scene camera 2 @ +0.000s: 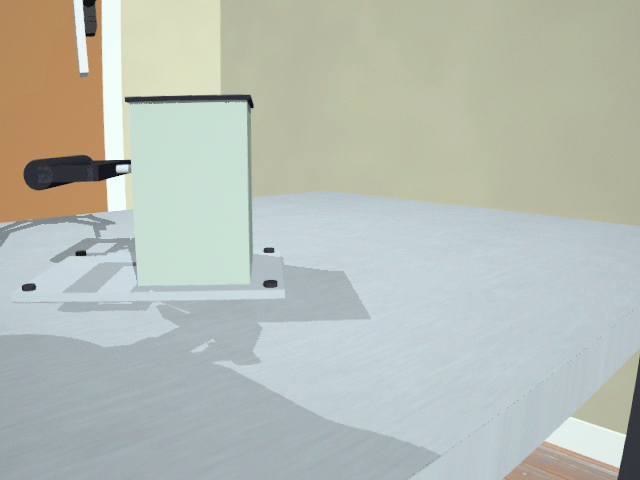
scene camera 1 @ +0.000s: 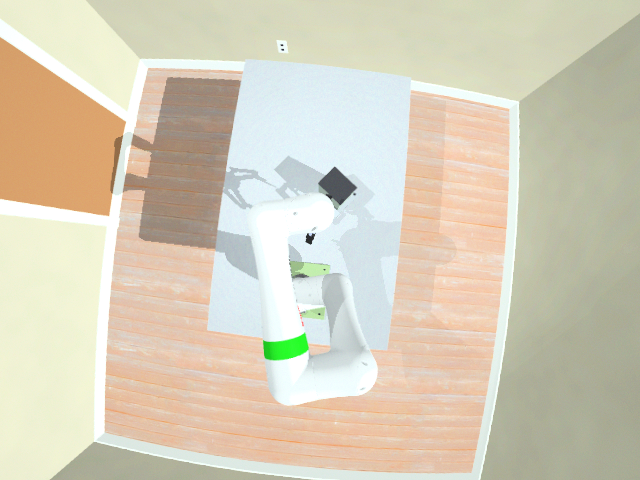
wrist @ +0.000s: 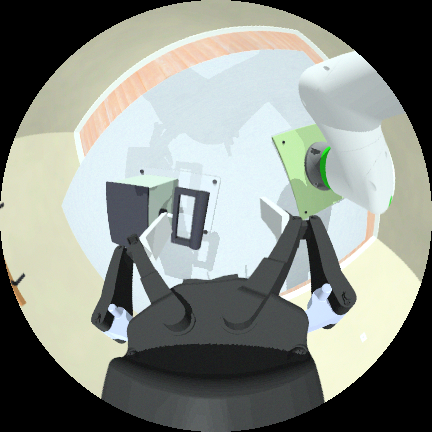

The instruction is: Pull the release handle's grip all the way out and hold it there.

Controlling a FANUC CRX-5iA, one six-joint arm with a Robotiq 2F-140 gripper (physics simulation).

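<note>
The release handle's grip [scene camera 2: 59, 171] [wrist: 199, 220] is a dark rectangular loop on a short pale rod [scene camera 2: 123, 168] [wrist: 169, 215], standing a little way out from the side of a pale green box [scene camera 2: 191, 196] [wrist: 163, 197] with a dark top. In scene camera 1 the arm hides most of the grip. My gripper [wrist: 213, 214] is open and empty. In the wrist view the grip appears between its pale finger pads, nearer the left one, whose tip overlaps the gap between box and grip. In scene camera 2 one pale finger shows at the upper left, higher than the grip and apart from it.
The box stands on a pale plate [scene camera 2: 206, 295] with dark bolts, on the light grey table [scene camera 1: 330, 113] [scene camera 2: 439, 289]. The white arm [scene camera 1: 276, 279] [wrist: 345, 120] reaches over the table from its green base plate [scene camera 1: 317, 268] [wrist: 295, 150]. Walls surround the table.
</note>
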